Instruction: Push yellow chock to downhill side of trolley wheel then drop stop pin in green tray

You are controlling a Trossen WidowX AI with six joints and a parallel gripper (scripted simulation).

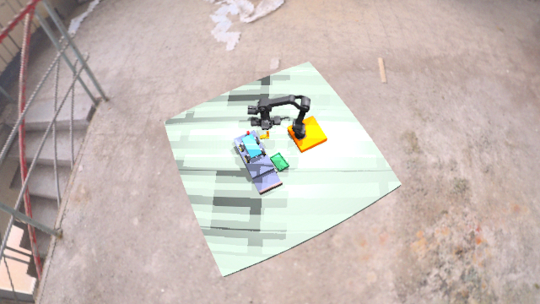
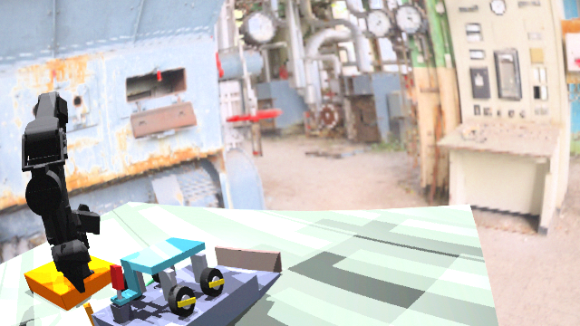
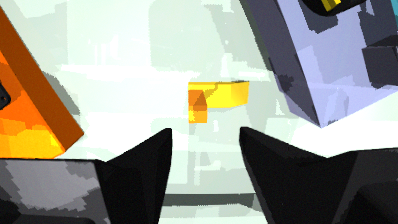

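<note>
Right now the yellow chock is 8 cm below my gripper tip, 2 cm ahead of it and 1 cm to the right of it. From my gripper tip the other things lie so: red-headed stop pin (13 cm ahead, 3 cm above, 1 cm to the right); trolley (15 cm ahead, 9 cm to the left, 1 cm above); grey-blue ramp (15 cm ahead, 9 cm to the left, 5 cm below).
</note>
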